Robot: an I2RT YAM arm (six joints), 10 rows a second.
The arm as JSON. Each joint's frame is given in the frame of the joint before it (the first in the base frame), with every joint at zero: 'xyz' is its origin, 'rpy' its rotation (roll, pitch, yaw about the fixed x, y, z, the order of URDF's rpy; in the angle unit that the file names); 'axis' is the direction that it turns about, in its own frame. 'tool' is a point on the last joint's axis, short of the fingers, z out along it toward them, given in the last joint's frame.
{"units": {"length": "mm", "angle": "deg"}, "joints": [
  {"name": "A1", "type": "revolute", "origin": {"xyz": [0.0, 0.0, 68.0], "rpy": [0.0, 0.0, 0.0]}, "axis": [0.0, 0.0, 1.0]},
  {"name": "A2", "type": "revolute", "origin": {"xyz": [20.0, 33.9, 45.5], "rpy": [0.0, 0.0, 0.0]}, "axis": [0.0, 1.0, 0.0]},
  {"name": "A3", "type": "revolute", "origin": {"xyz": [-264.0, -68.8, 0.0], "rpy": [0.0, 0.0, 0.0]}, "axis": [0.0, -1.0, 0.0]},
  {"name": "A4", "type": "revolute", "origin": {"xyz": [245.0, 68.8, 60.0], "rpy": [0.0, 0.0, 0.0]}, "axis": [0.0, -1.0, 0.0]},
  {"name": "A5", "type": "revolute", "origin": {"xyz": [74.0, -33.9, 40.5], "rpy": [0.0, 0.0, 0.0]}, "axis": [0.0, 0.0, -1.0]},
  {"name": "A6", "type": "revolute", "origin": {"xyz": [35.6, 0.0, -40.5], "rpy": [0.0, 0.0, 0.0]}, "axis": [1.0, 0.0, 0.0]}
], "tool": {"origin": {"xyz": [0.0, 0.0, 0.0], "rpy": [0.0, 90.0, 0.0]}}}
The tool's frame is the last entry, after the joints.
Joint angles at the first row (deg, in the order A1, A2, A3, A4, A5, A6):
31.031, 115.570, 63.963, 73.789, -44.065, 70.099
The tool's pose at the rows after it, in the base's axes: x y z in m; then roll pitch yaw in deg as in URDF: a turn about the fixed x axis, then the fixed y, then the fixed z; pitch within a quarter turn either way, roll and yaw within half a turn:
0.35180, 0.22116, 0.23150, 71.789, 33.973, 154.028
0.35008, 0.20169, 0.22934, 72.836, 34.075, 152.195
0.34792, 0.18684, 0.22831, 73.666, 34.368, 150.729
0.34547, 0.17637, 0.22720, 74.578, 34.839, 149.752
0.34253, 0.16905, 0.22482, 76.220, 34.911, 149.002
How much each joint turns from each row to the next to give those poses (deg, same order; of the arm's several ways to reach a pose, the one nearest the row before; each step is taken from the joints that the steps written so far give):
-2.269, -1.838, -3.195, 0.187, 0.352, -0.584
-2.312, -2.110, -3.269, -0.051, -0.104, -0.813
-1.797, -1.789, -2.473, -0.324, -0.083, -0.900
-1.259, -1.472, -1.901, -0.722, -0.033, -1.189
-0.792, -1.434, -1.739, -1.764, 0.614, -1.488

